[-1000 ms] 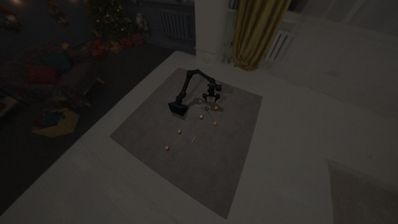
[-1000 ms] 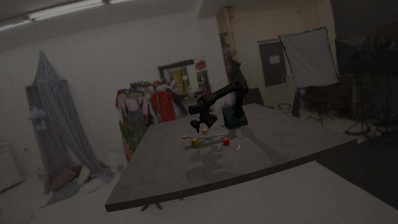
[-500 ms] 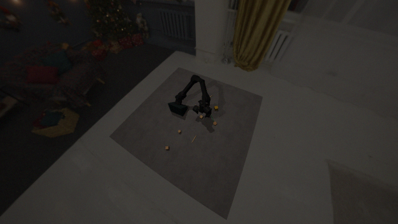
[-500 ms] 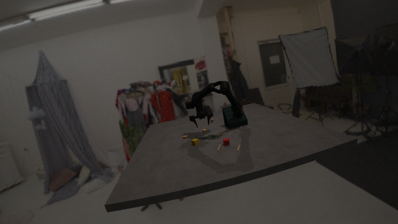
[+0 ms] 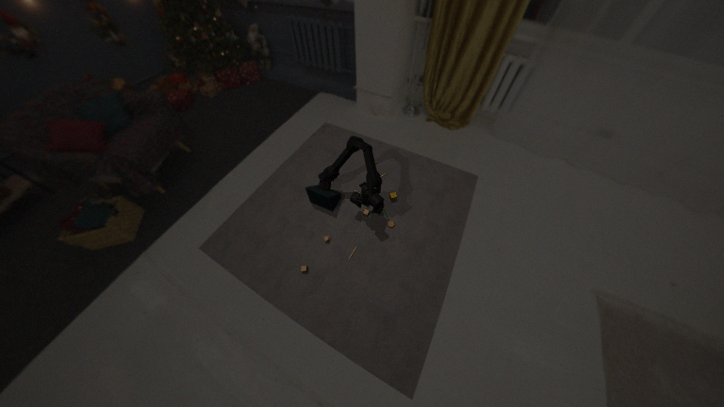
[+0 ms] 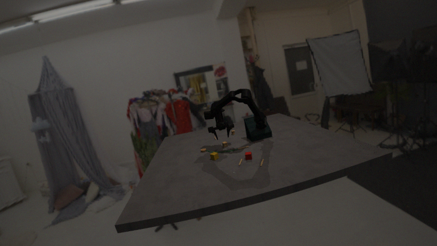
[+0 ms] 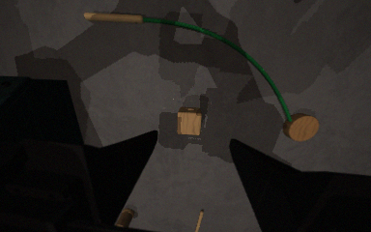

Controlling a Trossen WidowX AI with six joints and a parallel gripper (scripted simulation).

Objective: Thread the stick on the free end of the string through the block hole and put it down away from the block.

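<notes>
Right now the wooden block is 10 mm behind my gripper tip and 40 mm below it. Round my gripper tip: round wooden button: 160 mm ahead, 10 mm to the left, 50 mm below; then yellow cube: 90 mm ahead, 190 mm to the left, 40 mm below; then thin wooden stick: 100 mm behind, 120 mm to the left, 60 mm below.
</notes>
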